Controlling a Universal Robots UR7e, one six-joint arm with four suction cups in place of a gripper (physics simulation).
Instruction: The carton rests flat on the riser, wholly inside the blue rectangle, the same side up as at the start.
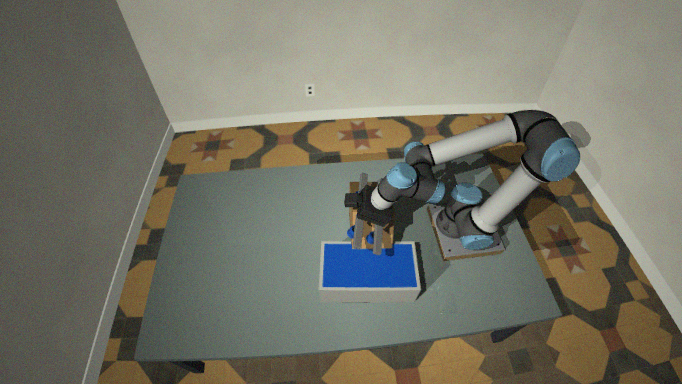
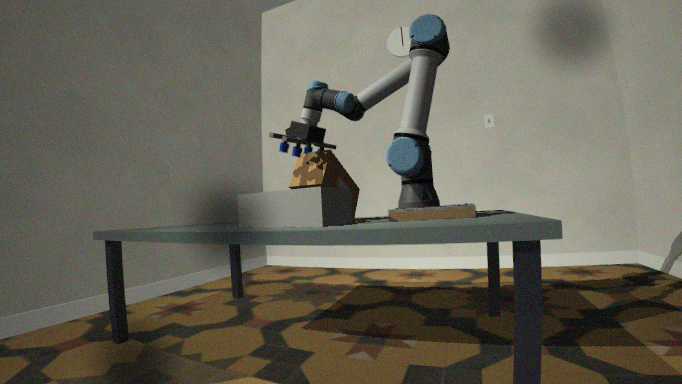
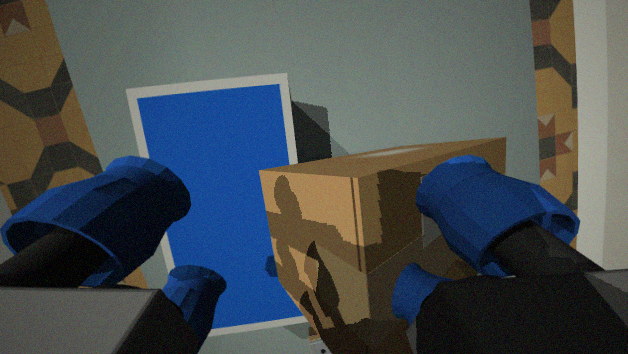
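The brown carton is tilted, with its lower part beside the riser's robot-table side edge and one end reaching over that edge. My gripper is above it. The cups at one end meet the carton's upper part, and it seems held there; the contact is partly hidden. The other cups stand off it, in the air. The pale riser stands on the table. Its blue rectangle has the carton's end and shadows over one edge.
The grey-green table bears the riser and the arm's base plate, which stands to the right of the riser. Walls rise behind and left of the table.
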